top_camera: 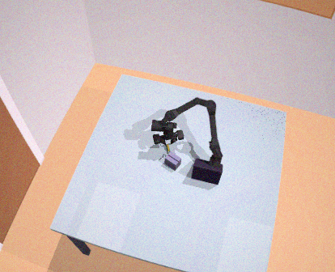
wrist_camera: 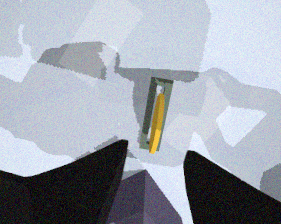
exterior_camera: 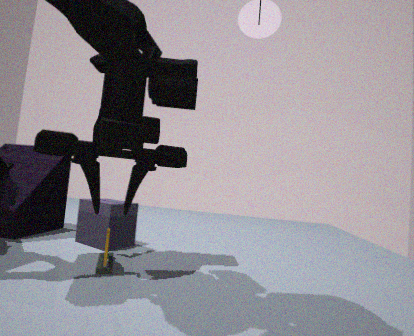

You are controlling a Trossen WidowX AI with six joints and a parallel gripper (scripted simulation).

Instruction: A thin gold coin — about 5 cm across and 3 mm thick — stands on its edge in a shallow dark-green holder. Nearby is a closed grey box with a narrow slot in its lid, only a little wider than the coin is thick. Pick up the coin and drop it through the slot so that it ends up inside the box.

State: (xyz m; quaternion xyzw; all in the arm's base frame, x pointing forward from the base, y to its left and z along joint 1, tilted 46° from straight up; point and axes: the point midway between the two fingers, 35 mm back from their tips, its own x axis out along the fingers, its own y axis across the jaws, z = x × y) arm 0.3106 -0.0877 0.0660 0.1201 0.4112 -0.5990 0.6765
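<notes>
Now: the gold coin 40 mm below my gripper tip.
</notes>
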